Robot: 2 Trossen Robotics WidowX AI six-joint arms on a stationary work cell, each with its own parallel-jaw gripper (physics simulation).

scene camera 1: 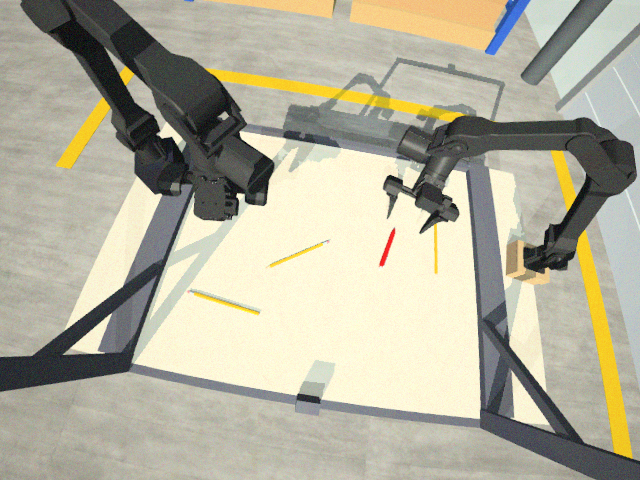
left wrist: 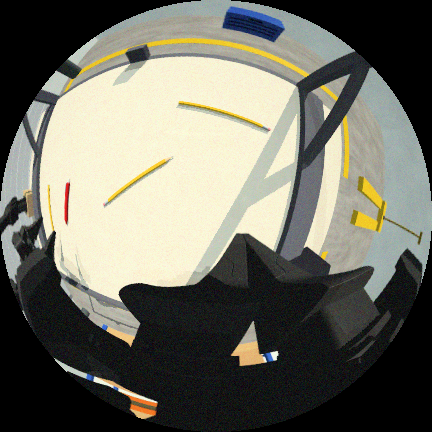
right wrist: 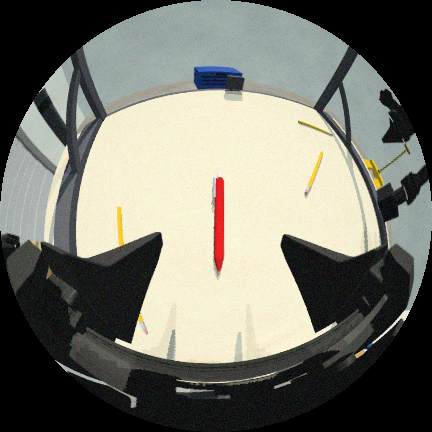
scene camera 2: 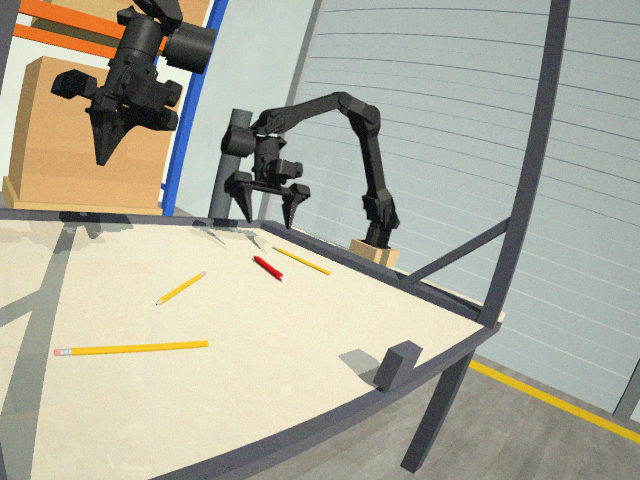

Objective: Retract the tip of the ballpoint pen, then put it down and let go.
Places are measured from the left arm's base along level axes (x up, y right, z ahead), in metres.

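Where they show: left gripper, fingertip midpoint: (left wrist: 240, 238) (right wrist: 382, 140) (scene camera 2: 100, 165); right gripper, fingertip midpoint: (scene camera 1: 403, 226) (left wrist: 47, 222) (right wrist: 224, 240) (scene camera 2: 269, 225); left arm's base, origin of the base link: (scene camera 1: 153, 154) (right wrist: 394, 198); right arm's base, origin of the base link: (scene camera 1: 533, 260) (scene camera 2: 376, 245).
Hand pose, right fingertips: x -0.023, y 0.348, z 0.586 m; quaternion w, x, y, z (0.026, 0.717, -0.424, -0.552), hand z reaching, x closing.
Things, the pixels of their top centre, and the offset from my right fingertips. Level surfaces: height alone.
- red ballpoint pen, middle of its top: (right wrist: 218, 214) (scene camera 2: 269, 263) (scene camera 1: 388, 247) (left wrist: 63, 202) dx -0.069, dy +0.027, dz -0.027 m
- cream table top, its level: dx -0.084 m
- small grey block, middle of its top: (scene camera 2: 405, 346) (scene camera 1: 307, 407) (right wrist: 235, 75) dx -0.027, dy +0.326, dz -0.337 m
The red ballpoint pen (scene camera 1: 388, 248) (scene camera 2: 269, 268) (left wrist: 66, 201) (right wrist: 219, 221) lies flat on the cream table top (scene camera 1: 347, 333), at the right side in scene camera 1. My right gripper (scene camera 1: 407, 222) (scene camera 2: 269, 223) (right wrist: 224, 240) is open wide and empty. It hangs a little above the pen's far end, with one finger on each side, touching nothing. My left gripper (scene camera 1: 213, 211) (scene camera 2: 101, 159) (left wrist: 240, 238) is shut and empty, high above the table's far left corner.
Three yellow pencils lie on the table: one in the middle (scene camera 1: 299, 253) (scene camera 2: 180, 288), one at the left (scene camera 1: 225, 301) (scene camera 2: 142, 348), one just right of the pen (scene camera 1: 435, 248) (scene camera 2: 301, 260). A small grey block (scene camera 1: 309, 402) (scene camera 2: 396, 364) sits on the front edge. A grey frame (scene camera 1: 485, 267) rims the table.
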